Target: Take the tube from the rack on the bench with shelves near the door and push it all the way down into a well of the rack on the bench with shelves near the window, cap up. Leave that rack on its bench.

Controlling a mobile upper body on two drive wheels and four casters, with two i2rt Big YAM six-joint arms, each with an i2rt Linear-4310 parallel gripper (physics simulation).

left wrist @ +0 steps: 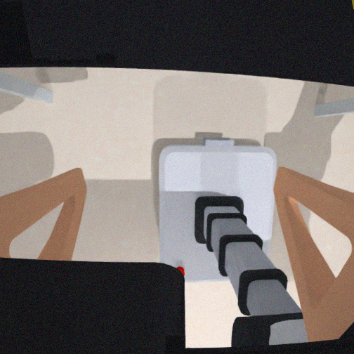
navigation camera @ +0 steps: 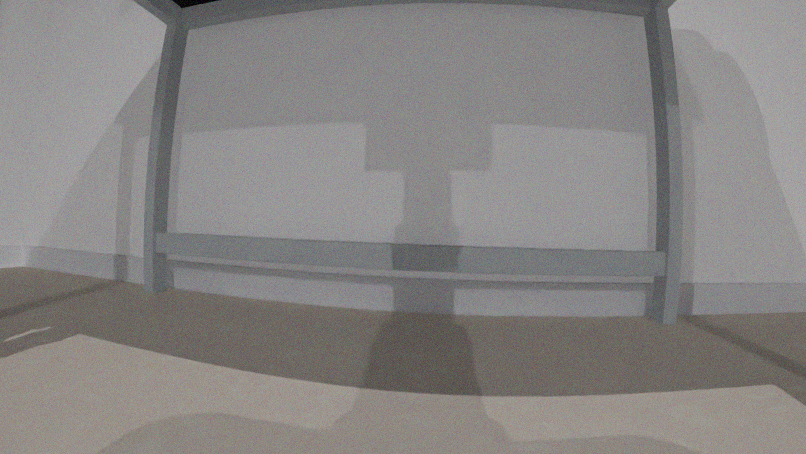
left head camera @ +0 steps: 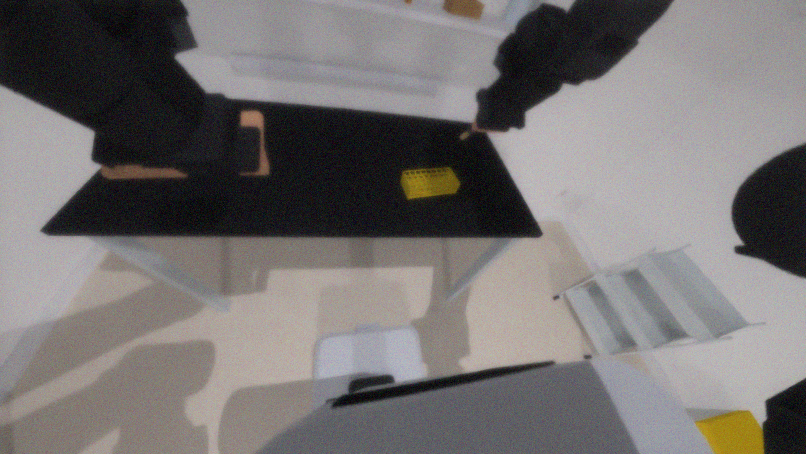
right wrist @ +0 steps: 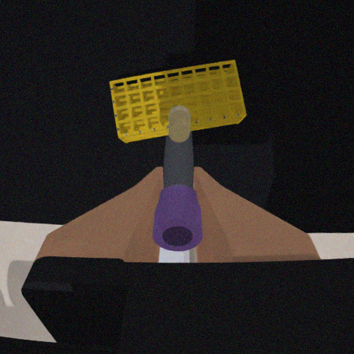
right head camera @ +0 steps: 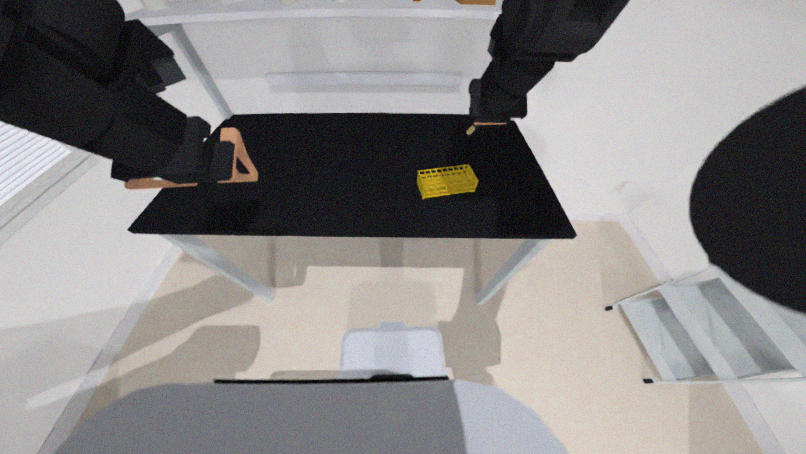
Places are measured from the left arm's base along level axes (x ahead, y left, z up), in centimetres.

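Pixels of known places: left gripper, fingertip midpoint: [left head camera: 227, 170] [right head camera: 226, 179]; right gripper, fingertip midpoint: [left head camera: 475, 128] [right head camera: 478, 122].
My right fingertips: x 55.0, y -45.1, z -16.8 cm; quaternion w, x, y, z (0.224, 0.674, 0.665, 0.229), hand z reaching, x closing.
Behind a point stands the place of what it marks.
The yellow rack [left head camera: 431, 188] @(z -48.8, x 67.1, y -45.7 cm) [right head camera: 449, 187] @(z -48.3, x 66.5, y -46.0 cm) [right wrist: 150, 134] stands on the black bench top [left head camera: 338, 217] @(z -49.6, x 54.1, y -11.7 cm) [right head camera: 349, 217] @(z -49.6, x 54.4, y -10.5 cm), right of its middle. My right gripper [left head camera: 477, 129] @(z -16.8, x 55.0, y -45.1 cm) [right head camera: 478, 125] @(z -16.8, x 55.0, y -45.1 cm) [right wrist: 178, 177] is shut on the tube and holds it above the bench, behind and to the right of the rack in the head views, apart from it. The tube [left head camera: 464, 135] @(z -20.3, x 57.5, y -44.5 cm) [right head camera: 470, 130] @(z -20.3, x 57.3, y -44.6 cm) [right wrist: 178, 155] has a purple cap nearest the wrist camera and a pale closed end pointing away; its tilt is hard to judge. My left gripper [left head camera: 186, 170] [right head camera: 191, 182] [left wrist: 179, 178] is open and empty above the bench's left part.
A shelf [left head camera: 366, 8] @(z -5.2, x 93.5, y -20.6 cm) [right head camera: 315, 15] @(z -5.3, x 94.1, y -4.0 cm) crosses above the bench's back. Window blinds [right head camera: 28, 149] @(z -45.6, x 96.8, y 149.2 cm) show at the far left. A grey step stool [left head camera: 648, 298] @(z -100.3, x 24.3, y -201.9 cm) [right head camera: 710, 332] @(z -101.2, x 18.2, y -181.8 cm) stands at the right. The bench's legs [navigation camera: 160, 157] @(z -100.9, x 119.3, y 57.0 cm) [navigation camera: 665, 169] @(z -102.3, x 114.4, y -81.4 cm) and crossbar [navigation camera: 282, 250] @(z -125.8, x 117.4, y 14.2 cm) show in the navigation view.
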